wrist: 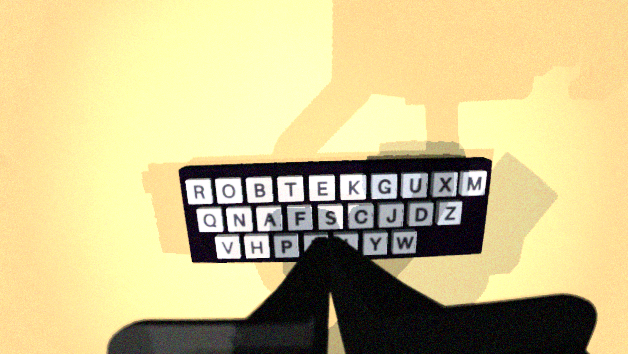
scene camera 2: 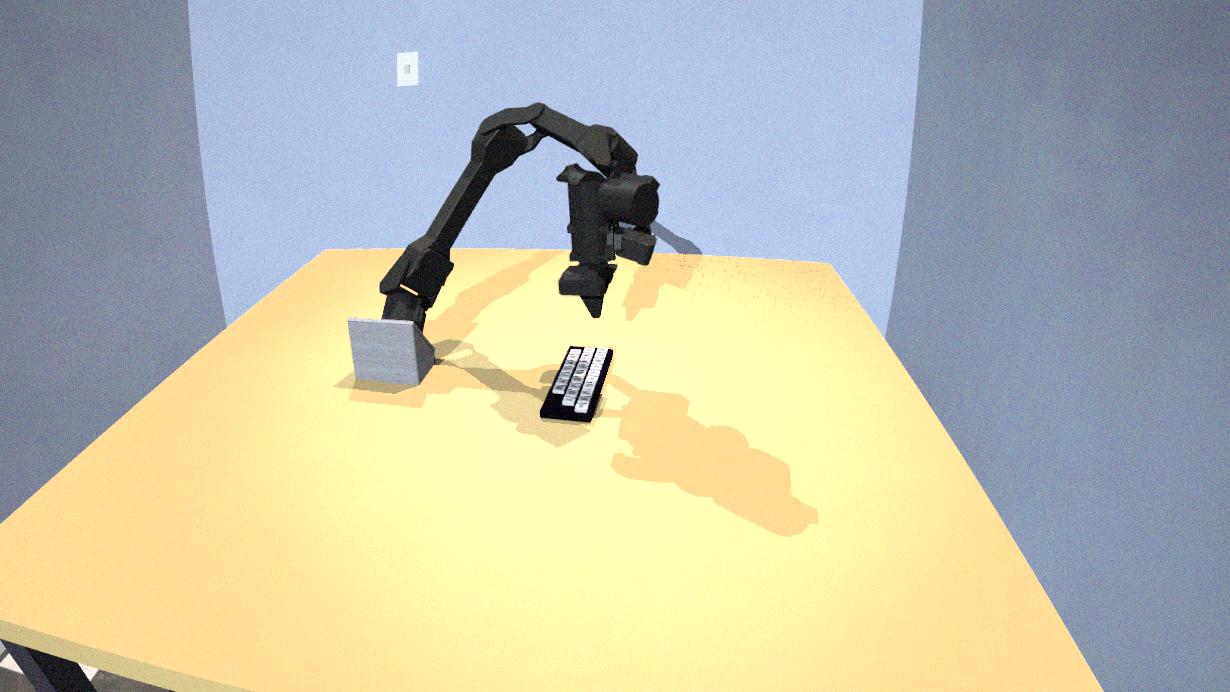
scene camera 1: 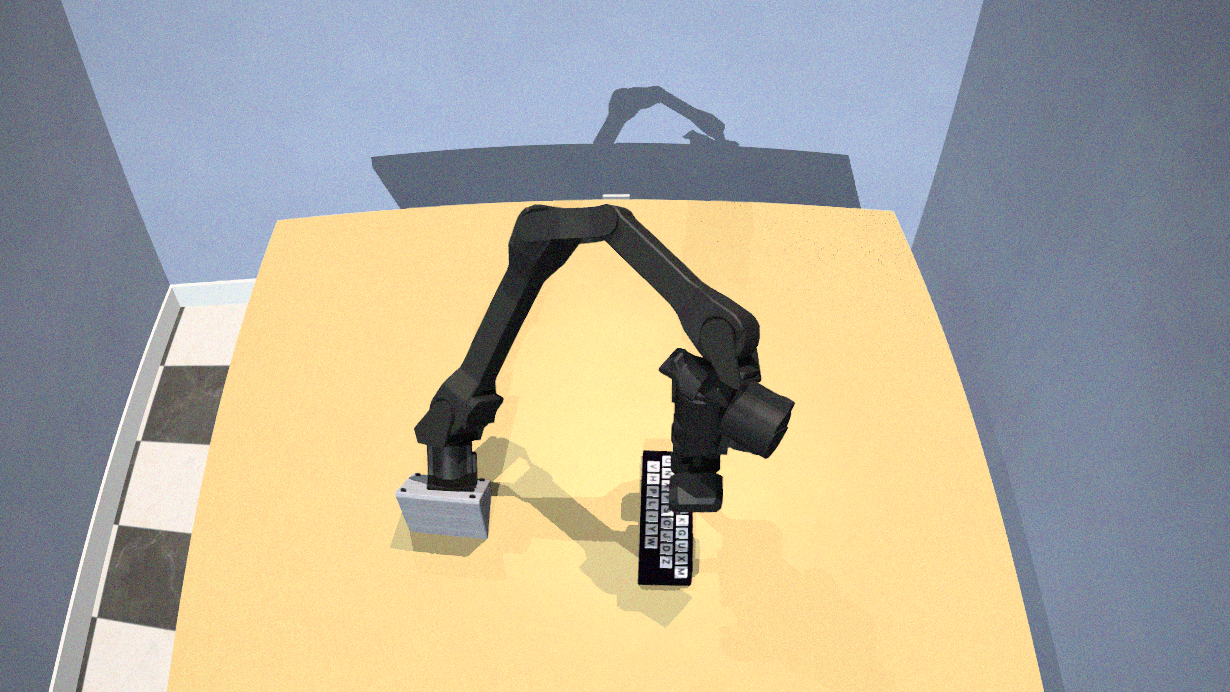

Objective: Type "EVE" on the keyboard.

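Observation:
The black keyboard with white letter keys lies flat on the table. In the wrist view the E key is in the top row between T and K, and the V key is at the left end of the bottom row. My gripper is shut and empty. It hangs well above the keyboard, apart from the keys. In the wrist view its fingertips cover parts of two bottom-row keys between P and Y. In scene camera 1 the gripper body hides part of the top and middle rows.
The yellow table carries the arm's grey base block, which stands to the left of the keyboard in both scene views. Shadows of the arm fall across the keyboard and the table. Walls stand behind and to the sides.

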